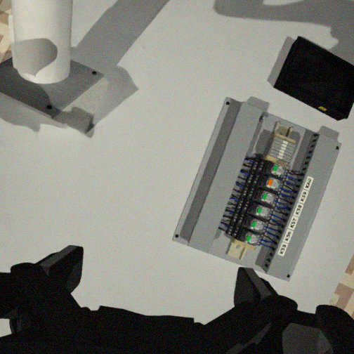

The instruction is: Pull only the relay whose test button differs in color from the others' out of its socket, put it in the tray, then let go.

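The relay with the orange test button (271, 183) sits in the row on the grey panel (206, 200), second from the end nearest the terminal blocks. The other relays in the row have green buttons, such as the end relay (276, 170) and the one at the opposite end (250, 239). The black tray (316, 80) lies at the upper right, beyond the panel. My gripper (158, 274) is open and empty, high above the table, with the panel ahead and to the right of it.
A white column (47, 45) on a dark base plate (80, 82) stands at the upper left. Pale terminal blocks (282, 148) stand at the upper end of the relay row. Slotted wire ducts flank the row, with blue and black wires between. A label strip (295, 216) runs along the right duct.
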